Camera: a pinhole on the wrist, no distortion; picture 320 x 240 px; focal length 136.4 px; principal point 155.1 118.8 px. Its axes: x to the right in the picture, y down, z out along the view. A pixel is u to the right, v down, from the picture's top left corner.
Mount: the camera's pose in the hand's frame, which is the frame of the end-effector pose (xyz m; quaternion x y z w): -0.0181 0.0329 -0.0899 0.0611 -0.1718 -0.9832 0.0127
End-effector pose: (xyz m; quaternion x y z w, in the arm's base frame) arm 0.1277 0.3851 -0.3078 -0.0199 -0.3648 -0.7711 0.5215
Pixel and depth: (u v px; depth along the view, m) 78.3 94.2 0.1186
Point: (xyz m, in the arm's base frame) 0.1837 0.3530 -0.2265
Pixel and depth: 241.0 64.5 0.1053
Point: 0.2624 0.4341 -0.3009
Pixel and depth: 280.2 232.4 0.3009
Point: 0.0982 0.8085 -0.3258
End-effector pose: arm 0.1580 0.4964 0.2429 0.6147 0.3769 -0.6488 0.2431
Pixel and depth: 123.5 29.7 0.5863
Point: 0.4064 -0.1243 0.0744
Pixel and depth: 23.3 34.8 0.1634
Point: 0.2622 0.3636 0.0894
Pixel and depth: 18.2 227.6 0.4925
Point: -0.3538 0.2045 -0.1560
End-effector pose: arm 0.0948 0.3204 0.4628 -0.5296 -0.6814 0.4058 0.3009
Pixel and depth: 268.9 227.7 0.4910
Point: -0.2522 -0.2744 0.4153
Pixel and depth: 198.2 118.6 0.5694
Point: -0.0858 -0.0127 0.0732
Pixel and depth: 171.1 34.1 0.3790
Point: 0.1543 0.2136 0.0464
